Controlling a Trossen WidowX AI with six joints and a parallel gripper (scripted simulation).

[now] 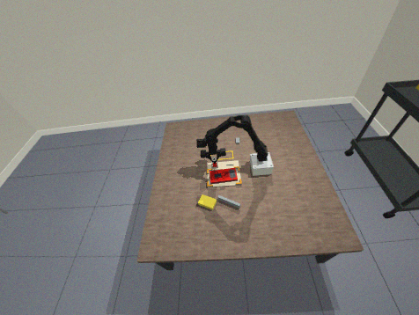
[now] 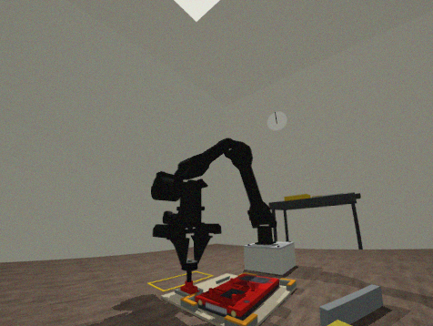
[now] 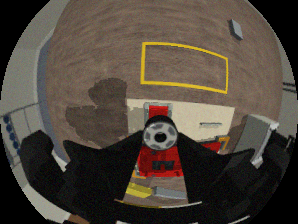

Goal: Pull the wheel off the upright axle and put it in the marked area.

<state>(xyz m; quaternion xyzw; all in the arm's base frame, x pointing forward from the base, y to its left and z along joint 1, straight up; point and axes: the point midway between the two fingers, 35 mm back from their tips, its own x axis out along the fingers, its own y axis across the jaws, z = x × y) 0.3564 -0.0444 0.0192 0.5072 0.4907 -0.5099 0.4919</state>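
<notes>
Right now the upright axle is 30 mm below my gripper tip. Round my gripper tip: yellow block 320 mm to the left, 70 mm ahead, 50 mm below; grey block 250 mm to the right, 220 mm behind, 60 mm below; black wheel right at my gripper tip.
</notes>
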